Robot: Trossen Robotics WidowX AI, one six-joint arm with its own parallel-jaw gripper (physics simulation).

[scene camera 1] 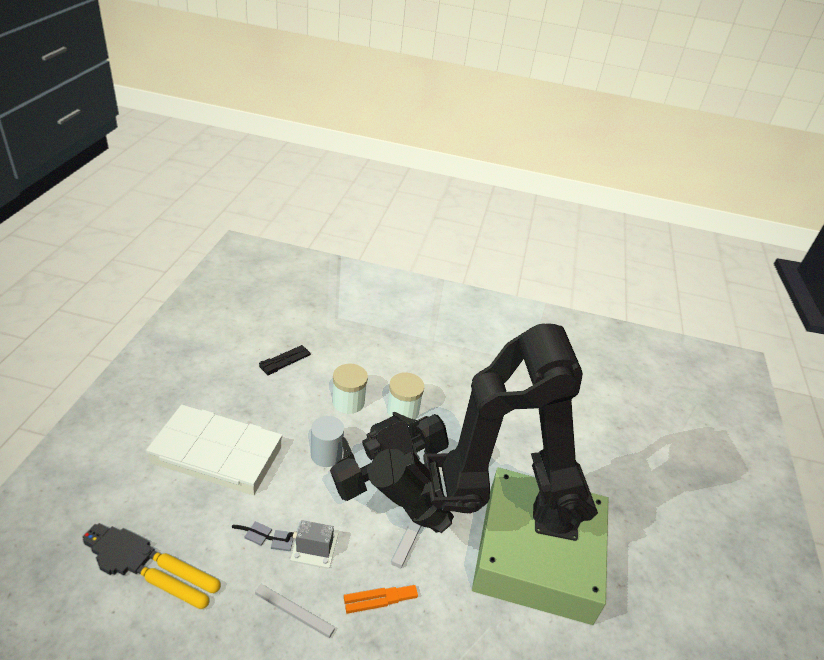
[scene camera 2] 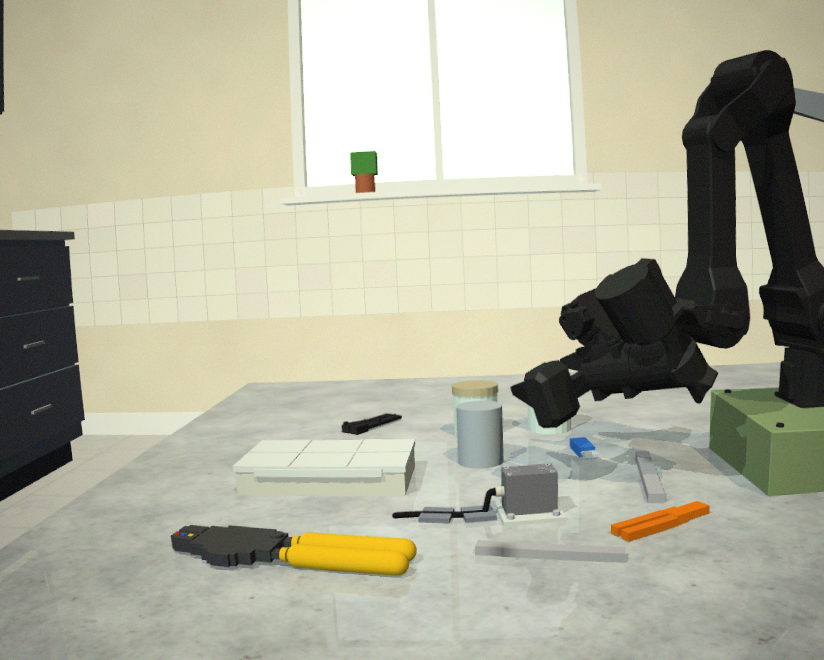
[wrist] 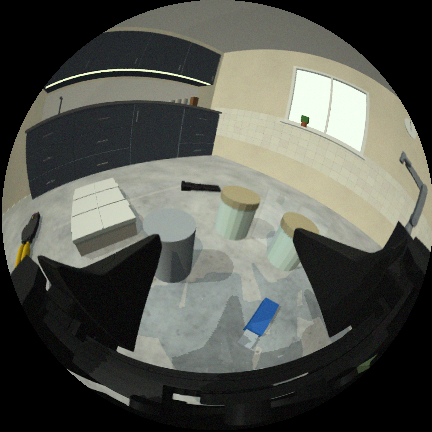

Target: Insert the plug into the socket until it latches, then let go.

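Seen in the pictures: gripper, between the fingertips: (scene camera 1: 368,426) (wrist: 228,238); arm's base, origin of its link: (scene camera 1: 556,518) (scene camera 2: 810,399).
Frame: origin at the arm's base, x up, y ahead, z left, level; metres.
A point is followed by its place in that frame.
The plug, a small blue block (scene camera 2: 581,446) {x -0.058, y 0.259, z -0.089 m} (wrist: 263,317) {x -0.058, y 0.253, z -0.104 m} with a pale tip, lies flat on the table. The arm hides it in scene camera 1. My gripper (scene camera 1: 373,436) {x 0.033, y 0.314, z -0.085 m} (scene camera 2: 540,376) {x 0.033, y 0.314, z -0.085 m} (wrist: 228,238) {x 0.033, y 0.314, z -0.085 m} is open and empty, above the table near the jars. In the wrist view the plug lies low between the fingers, nearer the right one, and apart from both. The socket seems to be the grey box (scene camera 1: 314,538) {x -0.026, y 0.355, z 0.097 m} (scene camera 2: 529,488) {x -0.040, y 0.360, z 0.100 m} on a white base plate; its opening does not show. The socket does not show in the wrist view.
A grey cylinder (scene camera 1: 326,441) {x -0.003, y 0.379, z -0.067 m} (scene camera 2: 480,433) {x -0.028, y 0.386, z -0.067 m} (wrist: 170,245) {x -0.005, y 0.361, z -0.078 m} and two lidded jars stand close to the gripper. A white tiled box (scene camera 1: 214,446) {x -0.037, y 0.561, z -0.041 m} (scene camera 2: 325,467) {x -0.037, y 0.560, z 0.006 m} (wrist: 102,215) {x -0.037, y 0.499, z -0.047 m} is to the left. Grey bars, an orange clip (scene camera 1: 380,598) {x -0.061, y 0.243, z 0.150 m} (scene camera 2: 660,520) {x -0.061, y 0.249, z 0.157 m} and yellow-handled pliers (scene camera 1: 151,565) {x -0.051, y 0.571, z 0.177 m} (scene camera 2: 292,547) {x -0.051, y 0.573, z 0.185 m} lie nearer the front.
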